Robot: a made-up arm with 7 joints. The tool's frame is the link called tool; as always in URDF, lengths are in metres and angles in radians. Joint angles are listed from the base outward. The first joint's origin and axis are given. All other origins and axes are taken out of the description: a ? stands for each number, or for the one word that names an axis. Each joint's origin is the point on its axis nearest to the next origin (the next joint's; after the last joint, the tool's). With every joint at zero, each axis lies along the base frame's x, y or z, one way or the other. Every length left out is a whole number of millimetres.
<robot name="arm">
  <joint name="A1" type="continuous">
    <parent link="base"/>
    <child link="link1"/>
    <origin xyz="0 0 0.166"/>
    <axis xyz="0 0 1"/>
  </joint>
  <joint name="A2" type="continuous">
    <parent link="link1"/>
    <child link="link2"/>
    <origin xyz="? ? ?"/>
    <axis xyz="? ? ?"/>
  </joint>
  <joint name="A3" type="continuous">
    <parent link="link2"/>
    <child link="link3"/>
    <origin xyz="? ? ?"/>
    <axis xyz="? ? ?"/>
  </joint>
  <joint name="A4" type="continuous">
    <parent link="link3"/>
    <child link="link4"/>
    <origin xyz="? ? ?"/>
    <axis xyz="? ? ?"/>
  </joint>
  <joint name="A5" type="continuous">
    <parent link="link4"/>
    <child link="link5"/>
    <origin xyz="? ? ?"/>
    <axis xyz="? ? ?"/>
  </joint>
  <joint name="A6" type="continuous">
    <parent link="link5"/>
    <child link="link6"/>
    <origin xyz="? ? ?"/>
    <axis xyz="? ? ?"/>
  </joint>
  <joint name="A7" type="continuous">
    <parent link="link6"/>
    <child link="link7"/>
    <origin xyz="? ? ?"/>
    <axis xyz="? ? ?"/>
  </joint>
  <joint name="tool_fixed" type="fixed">
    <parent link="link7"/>
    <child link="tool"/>
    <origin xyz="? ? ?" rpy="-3.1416 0 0"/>
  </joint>
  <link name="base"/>
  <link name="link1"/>
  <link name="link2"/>
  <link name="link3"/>
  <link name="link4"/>
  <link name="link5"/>
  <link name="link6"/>
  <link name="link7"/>
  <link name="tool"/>
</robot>
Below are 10 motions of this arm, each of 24 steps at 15 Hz.
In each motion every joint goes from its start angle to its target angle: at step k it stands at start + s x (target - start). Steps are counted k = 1, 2, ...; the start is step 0. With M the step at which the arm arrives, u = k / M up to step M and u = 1 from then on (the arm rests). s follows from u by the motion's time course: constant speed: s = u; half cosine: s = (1 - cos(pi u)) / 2; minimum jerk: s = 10 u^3 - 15 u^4 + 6 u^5.
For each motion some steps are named. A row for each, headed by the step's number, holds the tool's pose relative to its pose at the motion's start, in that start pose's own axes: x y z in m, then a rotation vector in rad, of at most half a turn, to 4 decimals.
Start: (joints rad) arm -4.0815 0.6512 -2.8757 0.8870 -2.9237 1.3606 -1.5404
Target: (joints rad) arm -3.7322 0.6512 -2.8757 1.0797 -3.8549 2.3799 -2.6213
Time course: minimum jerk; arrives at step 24
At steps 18, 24:
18: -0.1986 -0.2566 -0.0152 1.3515 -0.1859 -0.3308
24: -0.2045 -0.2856 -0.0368 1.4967 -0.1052 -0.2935

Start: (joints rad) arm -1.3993 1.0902 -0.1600 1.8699 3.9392 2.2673 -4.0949
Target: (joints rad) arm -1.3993 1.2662 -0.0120 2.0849 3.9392 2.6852 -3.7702
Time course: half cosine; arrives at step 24
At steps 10, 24:
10: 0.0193 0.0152 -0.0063 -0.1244 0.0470 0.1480
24: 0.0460 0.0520 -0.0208 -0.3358 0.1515 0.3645

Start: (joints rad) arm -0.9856 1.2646 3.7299 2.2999 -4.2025 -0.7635 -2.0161
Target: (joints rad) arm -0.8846 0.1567 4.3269 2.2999 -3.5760 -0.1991 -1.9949
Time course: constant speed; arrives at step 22
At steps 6, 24:
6: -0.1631 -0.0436 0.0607 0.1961 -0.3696 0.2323
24: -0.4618 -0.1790 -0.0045 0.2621 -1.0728 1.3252

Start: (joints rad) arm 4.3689 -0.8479 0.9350 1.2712 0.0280 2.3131 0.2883
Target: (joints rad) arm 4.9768 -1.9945 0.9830 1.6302 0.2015 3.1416 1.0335
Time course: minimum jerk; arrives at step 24
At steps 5, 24:
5: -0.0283 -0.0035 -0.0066 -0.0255 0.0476 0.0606
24: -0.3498 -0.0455 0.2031 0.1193 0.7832 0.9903

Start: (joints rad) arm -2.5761 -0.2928 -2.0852 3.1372 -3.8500 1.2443 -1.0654
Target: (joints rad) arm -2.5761 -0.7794 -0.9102 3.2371 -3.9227 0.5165 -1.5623
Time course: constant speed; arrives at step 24
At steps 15, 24:
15: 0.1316 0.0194 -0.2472 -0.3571 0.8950 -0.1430
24: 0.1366 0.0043 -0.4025 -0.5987 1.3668 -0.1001

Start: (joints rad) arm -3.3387 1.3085 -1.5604 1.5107 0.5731 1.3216 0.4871
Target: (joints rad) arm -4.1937 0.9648 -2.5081 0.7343 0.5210 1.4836 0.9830
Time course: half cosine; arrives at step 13
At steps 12, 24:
12: -0.2425 0.6308 0.1347 -0.4368 -0.7600 2.3818
24: -0.2520 0.6321 0.1333 -0.4390 -0.7709 2.4176

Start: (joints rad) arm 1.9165 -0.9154 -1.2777 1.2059 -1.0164 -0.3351 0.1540
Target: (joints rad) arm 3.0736 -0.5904 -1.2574 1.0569 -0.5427 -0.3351 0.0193
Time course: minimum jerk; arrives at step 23
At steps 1, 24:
1: -0.0001 -0.0004 0.0002 0.0009 -0.0002 0.0004
24: -0.0240 -0.5360 -0.0559 1.1430 -0.2517 0.2902

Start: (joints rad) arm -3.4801 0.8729 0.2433 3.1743 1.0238 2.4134 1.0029
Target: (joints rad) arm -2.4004 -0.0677 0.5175 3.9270 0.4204 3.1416 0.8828
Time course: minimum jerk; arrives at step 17
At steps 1, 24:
1: -0.0012 -0.0007 0.0004 -0.0023 0.0008 -0.0030
24: -0.4492 0.1686 0.0156 -0.1523 0.4527 -1.3684

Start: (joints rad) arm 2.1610 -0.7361 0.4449 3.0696 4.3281 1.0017 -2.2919
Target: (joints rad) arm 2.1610 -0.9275 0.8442 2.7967 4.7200 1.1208 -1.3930
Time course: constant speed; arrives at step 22
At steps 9, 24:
9: -0.0067 0.0227 -0.0225 -0.1657 0.2346 0.5092
24: -0.0355 0.0540 -0.0900 -0.3038 0.6798 1.1595

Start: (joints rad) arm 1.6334 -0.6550 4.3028 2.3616 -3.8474 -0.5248 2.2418
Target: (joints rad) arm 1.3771 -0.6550 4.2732 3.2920 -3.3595 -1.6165 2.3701
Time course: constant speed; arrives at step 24
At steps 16, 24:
16: -0.0552 0.0840 -0.1774 0.0254 -0.2130 0.5589
24: -0.0545 0.0871 -0.2799 0.0633 -0.1723 0.7440

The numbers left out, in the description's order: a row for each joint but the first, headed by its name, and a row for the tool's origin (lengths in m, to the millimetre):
A2: xyz 0 0 0, axis 0 1 0
A3: xyz 0 0 0.212, axis 0 0 1
A4: xyz 0.073 0 0, axis 0 -1 0
A5: xyz 0.06 0 -0.264, axis 0 0 -1
A6: xyz 0 0 0, axis 0 1 0
A7: xyz 0.118 0 -0.151, axis 0 0 -1
tool: xyz 0 0 0

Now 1 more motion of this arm.
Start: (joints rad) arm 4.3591 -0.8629 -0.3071 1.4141 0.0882 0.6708 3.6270
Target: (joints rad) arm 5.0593 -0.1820 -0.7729 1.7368 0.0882 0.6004 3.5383
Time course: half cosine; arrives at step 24
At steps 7, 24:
7: 0.0083 -0.0163 0.0606 0.0116 0.0866 0.0167
24: 0.1564 0.0107 0.2581 0.0681 0.3581 -0.1902

